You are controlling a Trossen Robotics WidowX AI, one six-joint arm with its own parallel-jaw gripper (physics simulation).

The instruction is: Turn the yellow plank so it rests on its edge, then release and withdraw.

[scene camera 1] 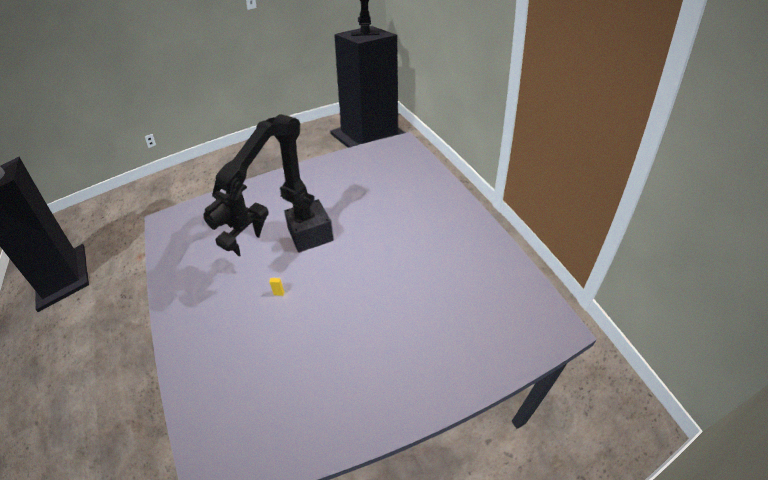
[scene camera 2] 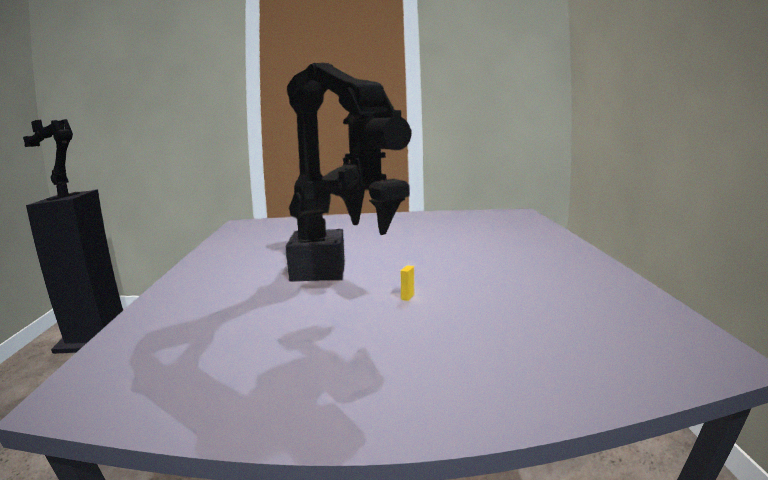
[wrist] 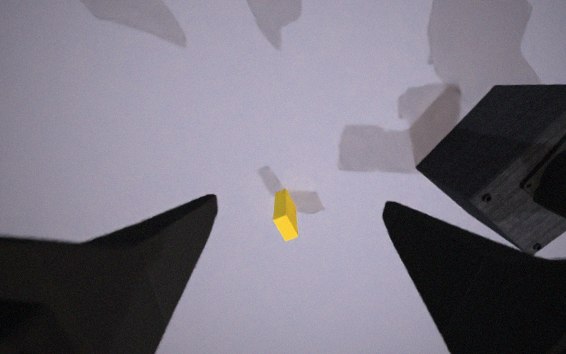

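Note:
The yellow plank point(scene camera 1: 276, 286) point(scene camera 2: 407, 283) point(wrist: 285, 216) stands upright on the table, a small block taller than it is wide, with its small end face up. My gripper point(scene camera 1: 249, 244) point(scene camera 2: 369, 227) point(wrist: 300, 205) is open and empty. Its fingers point down and hang above the table, higher than the plank's top and apart from it. In the wrist view the plank shows between the two fingertips, farther away than they are and somewhat nearer the left one. No part of the plank is hidden by the fingers.
The arm's black base block point(scene camera 1: 309, 227) point(scene camera 2: 315, 255) point(wrist: 492, 165) stands on the lilac table point(scene camera 1: 396, 339) point(scene camera 2: 509, 350) close to the plank. Dark pedestals point(scene camera 1: 367, 84) point(scene camera 2: 73, 271) stand on the floor beyond the table. Shadows of the arm fall across the table top.

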